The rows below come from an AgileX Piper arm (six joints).
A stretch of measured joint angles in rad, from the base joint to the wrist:
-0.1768 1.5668 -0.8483 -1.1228 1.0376 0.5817
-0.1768 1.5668 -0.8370 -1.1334 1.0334 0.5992
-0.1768 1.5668 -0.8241 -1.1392 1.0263 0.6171
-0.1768 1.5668 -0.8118 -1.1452 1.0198 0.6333
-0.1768 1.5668 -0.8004 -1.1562 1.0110 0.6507
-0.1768 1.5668 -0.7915 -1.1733 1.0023 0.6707
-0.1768 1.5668 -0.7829 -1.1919 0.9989 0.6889
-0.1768 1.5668 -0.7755 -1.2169 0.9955 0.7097
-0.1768 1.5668 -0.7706 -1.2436 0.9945 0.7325
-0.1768 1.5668 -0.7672 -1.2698 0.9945 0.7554
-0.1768 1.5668 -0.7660 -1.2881 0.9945 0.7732
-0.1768 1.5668 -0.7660 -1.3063 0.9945 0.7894
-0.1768 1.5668 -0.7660 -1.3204 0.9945 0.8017
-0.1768 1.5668 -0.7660 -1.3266 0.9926 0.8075
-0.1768 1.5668 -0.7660 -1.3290 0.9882 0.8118
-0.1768 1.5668 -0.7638 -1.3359 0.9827 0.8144
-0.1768 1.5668 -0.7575 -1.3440 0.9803 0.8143
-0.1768 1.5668 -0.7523 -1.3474 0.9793 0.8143
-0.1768 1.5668 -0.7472 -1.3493 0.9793 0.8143
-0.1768 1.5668 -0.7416 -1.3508 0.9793 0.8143
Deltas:
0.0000 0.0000 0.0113 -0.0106 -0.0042 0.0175
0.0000 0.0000 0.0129 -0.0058 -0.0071 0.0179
0.0000 0.0000 0.0123 -0.0060 -0.0065 0.0162
0.0000 0.0000 0.0114 -0.0110 -0.0088 0.0174
0.0000 0.0000 0.0089 -0.0171 -0.0087 0.0200
0.0000 0.0000 0.0086 -0.0186 -0.0034 0.0182
0.0000 0.0000 0.0074 -0.0250 -0.0034 0.0208
0.0000 0.0000 0.0049 -0.0267 -0.0010 0.0228
0.0000 0.0000 0.0034 -0.0262 0.0000 0.0229
0.0000 0.0000 0.0012 -0.0183 0.0000 0.0178
0.0000 0.0000 0.0000 -0.0182 0.0000 0.0162
0.0000 0.0000 0.0000 -0.0141 0.0000 0.0123
0.0000 0.0000 0.0000 -0.0062 -0.0019 0.0058
0.0000 0.0000 0.0000 -0.0024 -0.0044 0.0043
0.0000 0.0000 0.0022 -0.0069 -0.0055 0.0026
0.0000 0.0000 0.0063 -0.0081 -0.0024 -0.0001
0.0000 0.0000 0.0052 -0.0034 -0.0010 0.0000
0.0000 0.0000 0.0051 -0.0019 0.0000 0.0000
0.0000 0.0000 0.0056 -0.0015 0.0000 0.0000

